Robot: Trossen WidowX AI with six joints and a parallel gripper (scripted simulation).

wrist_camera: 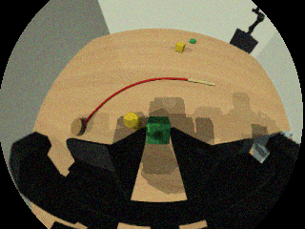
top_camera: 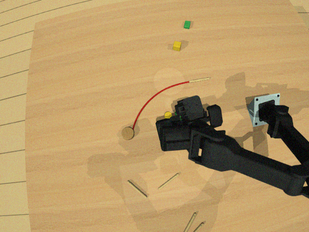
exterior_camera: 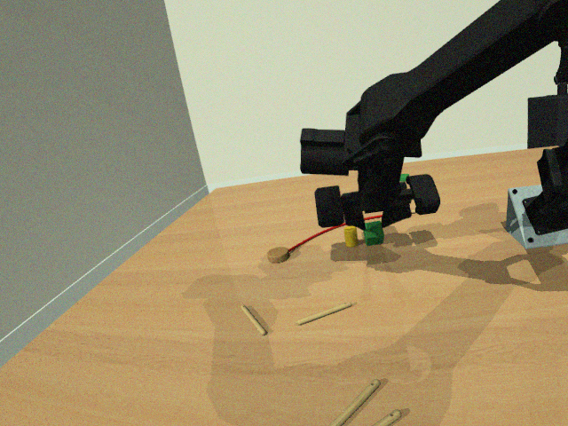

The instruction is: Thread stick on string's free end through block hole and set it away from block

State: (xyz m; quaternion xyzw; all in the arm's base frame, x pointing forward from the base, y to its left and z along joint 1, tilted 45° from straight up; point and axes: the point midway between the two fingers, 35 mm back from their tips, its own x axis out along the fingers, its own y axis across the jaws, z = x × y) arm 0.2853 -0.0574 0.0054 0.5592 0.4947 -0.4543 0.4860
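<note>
Now: the yellow cylinder 4 cm ahead of my gripper tip, 2 cm below it and 1 cm to the right of it. Round my gripper tip: green block 1 cm below; then round wooden button 18 cm ahead, 3 cm below; then thin stick 12 cm to the right, 9 cm behind, 3 cm below.
</note>
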